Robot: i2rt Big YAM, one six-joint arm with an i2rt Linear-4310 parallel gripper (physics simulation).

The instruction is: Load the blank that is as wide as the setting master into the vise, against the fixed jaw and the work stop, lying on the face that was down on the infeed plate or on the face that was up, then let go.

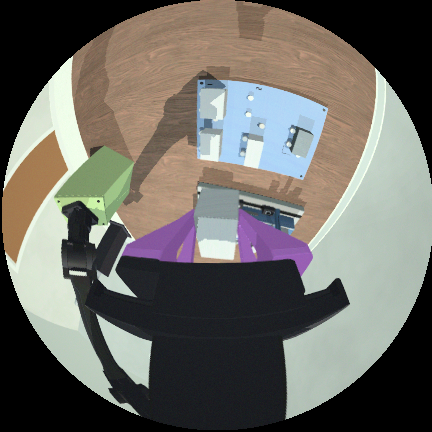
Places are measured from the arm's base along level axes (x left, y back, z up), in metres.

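Where they show: gripper, between the fingertips: [216,215]; arm's base, origin of its link: [79,213].
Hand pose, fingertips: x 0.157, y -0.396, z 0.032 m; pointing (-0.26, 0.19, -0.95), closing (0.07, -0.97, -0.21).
Things, the pixels of their top centre, and the offset from my fingertips. "*": a spot on its surface instead. Level surfaces: height alone.
- grey block-shaped blank, centre of its top: [213,245] dx -0.018, dy -0.003, dz +0.019 m
- vise, a spot on its surface: [285,222] * dx -0.202, dy -0.165, dz -0.188 m
- blue infeed plate, centre of its top: [259,128] dx +0.014, dy -0.037, dz -0.226 m
- pale blank, centre of its top: [211,103] dx +0.058, dy +0.054, dz -0.190 m
- darker grey block, centre of its top: [302,143] dx +0.015, dy -0.123, dz -0.201 m
- wooden table, height of its surface: dz -0.234 m
My gripper [216,215] is shut on a grey block-shaped blank [217,207], held upright between the purple fingers. The vise [285,222] is behind and to the right of the held blank, which hides its left part, so the fixed jaw and work stop cannot be made out. The blue infeed plate [235,132] lies farther back. It carries a pale blank [212,104] at its back left, another [210,145] at its front left and a third [253,151] near its front middle. A darker grey block [302,143], which looks like the setting master, stands at its right among small pins.
A green box [92,175] on a black jointed support [78,257] stands at the left. The wooden table [155,75] has a pale edge at the left and right. The arm's shadow falls on the table and reaches the plate's back left corner.
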